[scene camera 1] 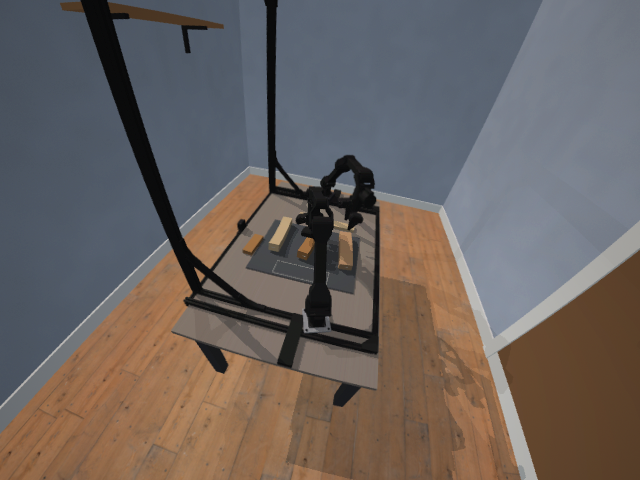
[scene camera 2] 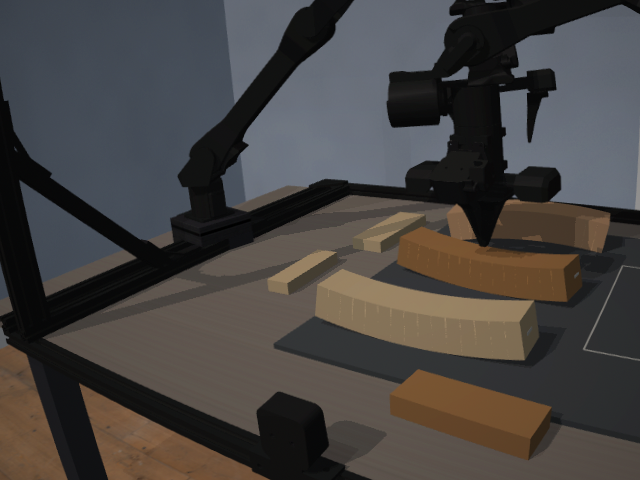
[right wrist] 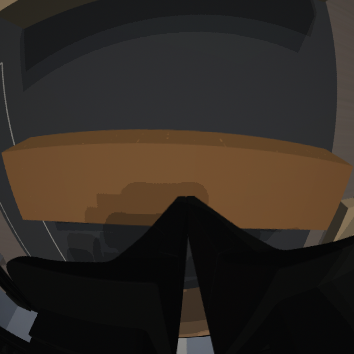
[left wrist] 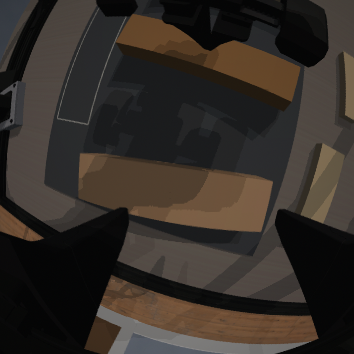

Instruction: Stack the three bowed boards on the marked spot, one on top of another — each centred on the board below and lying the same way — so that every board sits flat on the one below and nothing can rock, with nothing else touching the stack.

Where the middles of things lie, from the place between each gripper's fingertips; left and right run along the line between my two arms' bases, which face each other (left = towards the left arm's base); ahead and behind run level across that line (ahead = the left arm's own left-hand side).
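Labels:
My left gripper is 12 cm above the brown bowed board (scene camera 2: 549, 277), 16 cm past it and 1 cm to the left of it. There's also a brown block (scene camera 2: 515, 426), and that's 14 cm below my left hand, 45 cm behind it and 6 cm to the right of it.
My right hand is 2 cm above the brown bowed board, and going by their middles, the board is the nearest to that hand of the things named here. The brown block is 4 cm below my right hand, 29 cm behind it and 5 cm to the right of it.

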